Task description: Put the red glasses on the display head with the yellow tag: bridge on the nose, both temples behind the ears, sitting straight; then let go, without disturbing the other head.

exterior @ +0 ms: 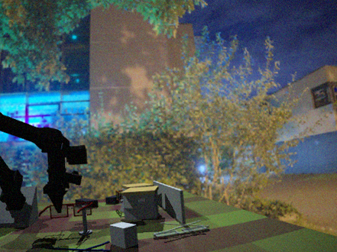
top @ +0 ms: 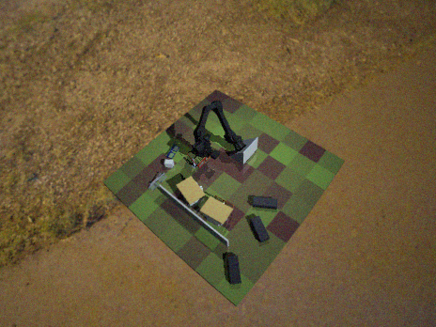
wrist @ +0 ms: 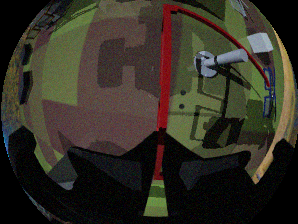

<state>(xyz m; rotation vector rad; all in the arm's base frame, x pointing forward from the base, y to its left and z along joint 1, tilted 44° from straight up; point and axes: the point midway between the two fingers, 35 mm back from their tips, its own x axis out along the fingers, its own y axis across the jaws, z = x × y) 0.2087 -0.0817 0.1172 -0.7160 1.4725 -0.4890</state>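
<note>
My gripper tip is 90 mm short of the short post, 60 mm to the left of it and 40 mm above it. The rest, counted from my gripper tip: cube: 210 mm ahead, 200 mm to the right, 30 mm below; then long panel: 390 mm ahead, 240 mm to the left, 10 mm below.
</note>
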